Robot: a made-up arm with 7 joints.
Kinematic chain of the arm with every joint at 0, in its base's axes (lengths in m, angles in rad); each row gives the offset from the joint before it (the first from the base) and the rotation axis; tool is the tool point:
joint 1: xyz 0 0.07 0 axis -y
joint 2: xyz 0 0.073 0 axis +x
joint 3: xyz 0 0 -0.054 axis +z
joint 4: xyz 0 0 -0.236 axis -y
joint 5: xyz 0 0 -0.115 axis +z
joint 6: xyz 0 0 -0.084 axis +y
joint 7: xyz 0 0 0 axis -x
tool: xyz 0 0 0
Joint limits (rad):
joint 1: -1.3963..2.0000
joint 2: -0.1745..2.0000
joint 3: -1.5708..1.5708
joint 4: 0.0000..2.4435
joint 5: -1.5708..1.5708
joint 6: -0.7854..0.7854
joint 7: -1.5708..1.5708
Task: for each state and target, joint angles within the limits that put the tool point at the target. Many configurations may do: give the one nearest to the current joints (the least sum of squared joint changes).
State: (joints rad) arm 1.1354 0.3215 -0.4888 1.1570 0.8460 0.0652 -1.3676
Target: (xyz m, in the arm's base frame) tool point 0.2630 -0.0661 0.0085
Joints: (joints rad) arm 1.1697 -0.1745 -0.9792 1.6640 0.8460 0.0652 -1.3676
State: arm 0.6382 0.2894 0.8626 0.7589 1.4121 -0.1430 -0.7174
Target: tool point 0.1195 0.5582 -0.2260
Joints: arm 0.4130 0.9704 0.9122 0.1544 1.4121 -0.1430 -0.7174
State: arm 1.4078 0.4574 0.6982 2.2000 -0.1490 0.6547 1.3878
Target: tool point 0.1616 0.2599 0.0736
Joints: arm 1.2537 0.2401 0.6010 2.3188 -0.1490 0.6547 1.3878
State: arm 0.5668 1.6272 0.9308 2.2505 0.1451 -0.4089 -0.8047
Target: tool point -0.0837 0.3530 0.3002
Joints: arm 0.3533 2.0000 1.4416 1.4184 0.1451 -0.4089 -0.8047
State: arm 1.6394 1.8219 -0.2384 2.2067 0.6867 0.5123 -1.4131
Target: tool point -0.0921 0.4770 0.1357
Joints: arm 1.9944 2.0000 -0.6119 1.4426 0.6867 0.5123 -1.4131
